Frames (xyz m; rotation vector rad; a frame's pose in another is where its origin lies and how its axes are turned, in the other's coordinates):
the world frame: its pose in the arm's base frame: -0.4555 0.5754 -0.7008 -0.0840 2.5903 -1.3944
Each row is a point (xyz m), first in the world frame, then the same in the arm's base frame.
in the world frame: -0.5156 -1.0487 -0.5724
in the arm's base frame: -0.1115 0.5380 0.5536
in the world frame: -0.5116 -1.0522 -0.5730
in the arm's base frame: -0.1157 0.5360 0.5562
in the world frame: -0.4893 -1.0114 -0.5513
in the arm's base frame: -0.1314 0.5376 0.5074
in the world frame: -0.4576 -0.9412 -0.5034
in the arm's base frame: -0.1497 0.5326 0.4187
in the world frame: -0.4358 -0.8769 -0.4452
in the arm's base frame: -0.1566 0.5174 0.3309
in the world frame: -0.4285 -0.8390 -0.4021
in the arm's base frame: -0.1534 0.5019 0.2752
